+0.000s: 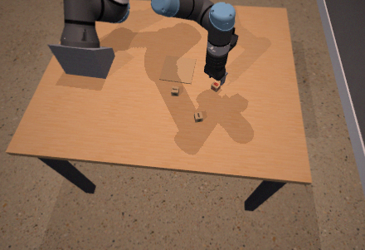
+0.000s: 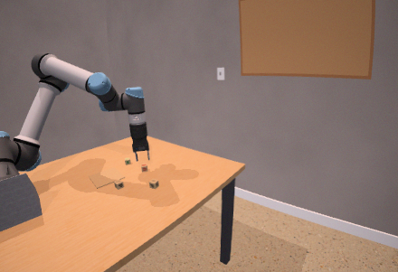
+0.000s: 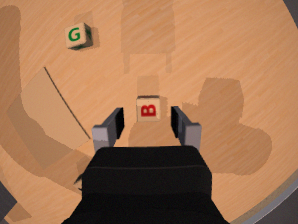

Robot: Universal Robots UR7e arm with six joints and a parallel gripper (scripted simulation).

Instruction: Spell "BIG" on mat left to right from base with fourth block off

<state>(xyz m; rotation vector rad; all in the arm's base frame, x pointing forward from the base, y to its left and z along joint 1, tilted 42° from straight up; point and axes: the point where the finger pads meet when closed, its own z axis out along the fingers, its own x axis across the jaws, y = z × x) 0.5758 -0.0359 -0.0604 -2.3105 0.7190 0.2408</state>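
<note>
My gripper is now 6 cm above the B block. From my hand the other things lie so: tan mat: 17 cm behind, 8 cm to the left, 7 cm below.
</note>
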